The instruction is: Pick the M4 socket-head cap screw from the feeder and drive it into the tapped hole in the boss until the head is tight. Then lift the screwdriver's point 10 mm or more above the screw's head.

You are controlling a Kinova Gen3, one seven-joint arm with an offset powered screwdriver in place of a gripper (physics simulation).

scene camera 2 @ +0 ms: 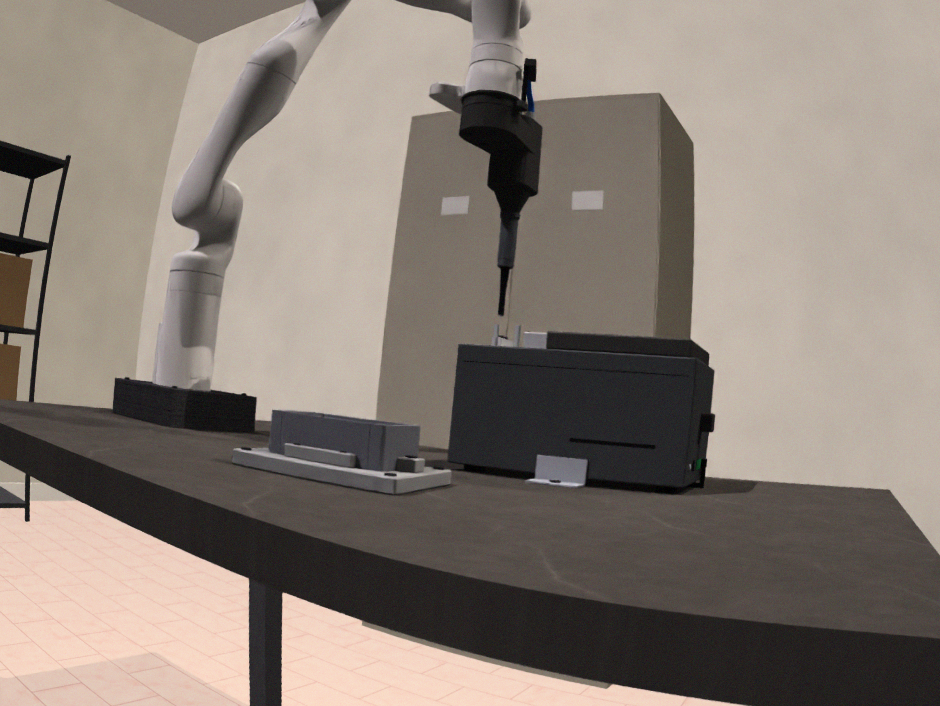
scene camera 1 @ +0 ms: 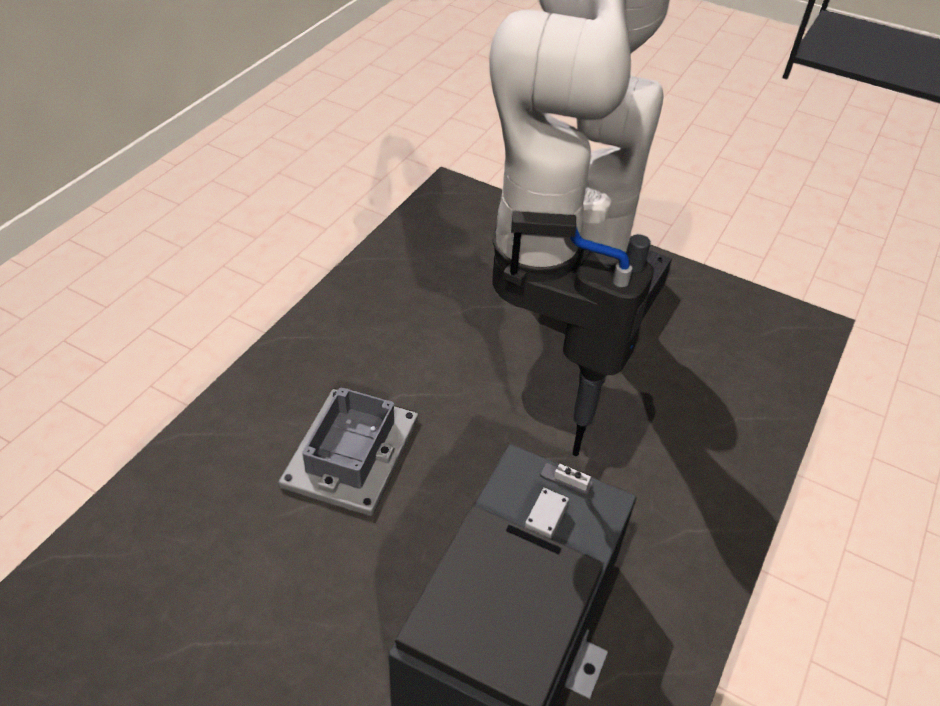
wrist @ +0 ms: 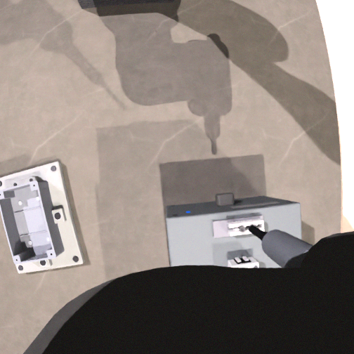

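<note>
My screwdriver [scene camera 1: 576, 453] [scene camera 2: 501, 313] [wrist: 251, 228] points down with its thin black bit above the near end of the feeder [scene camera 1: 497, 600] [scene camera 2: 581, 410] [wrist: 192, 242], a dark box. Scene camera 2 shows a small gap between the tip and the feeder's pick-up block [scene camera 1: 572, 477] [wrist: 232, 230], a small white block with dark holes. No screw is visible on the bit; whether one sits in the block is too small to tell. A grey open-topped housing [scene camera 1: 334, 465] [scene camera 2: 326, 433] [wrist: 49, 220] stands on a light plate [scene camera 1: 345, 498] [wrist: 74, 240]. Which inner boss has the tapped hole cannot be told.
A small white cover [scene camera 1: 547, 512] lies on the feeder beside the block, near the raised dark lid [scene camera 1: 509, 585]. A metal bracket [scene camera 1: 588, 668] [scene camera 2: 560, 469] stands at the feeder's foot. The arm's dark base [scene camera 2: 220, 410] is at the table's far end. A tall cabinet [scene camera 2: 531, 265] stands behind.
</note>
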